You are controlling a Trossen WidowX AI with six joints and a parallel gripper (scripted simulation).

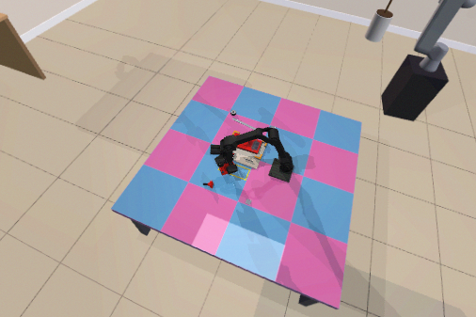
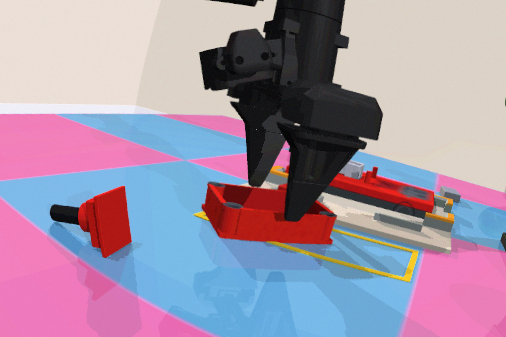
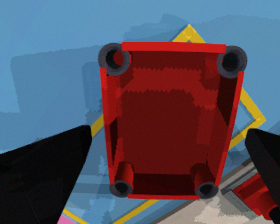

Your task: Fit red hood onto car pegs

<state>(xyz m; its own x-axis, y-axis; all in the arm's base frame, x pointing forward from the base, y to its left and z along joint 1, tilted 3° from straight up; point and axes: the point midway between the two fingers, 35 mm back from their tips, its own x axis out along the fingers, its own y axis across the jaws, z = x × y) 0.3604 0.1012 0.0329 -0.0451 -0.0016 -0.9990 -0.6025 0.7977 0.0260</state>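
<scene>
Right now my gripper tip is 1 cm above the red hood. Round my gripper tip: grey jig (7 cm behind, 19 cm to the right, 1 cm below); then grey engine block (3 cm behind, 22 cm to the right).
</scene>
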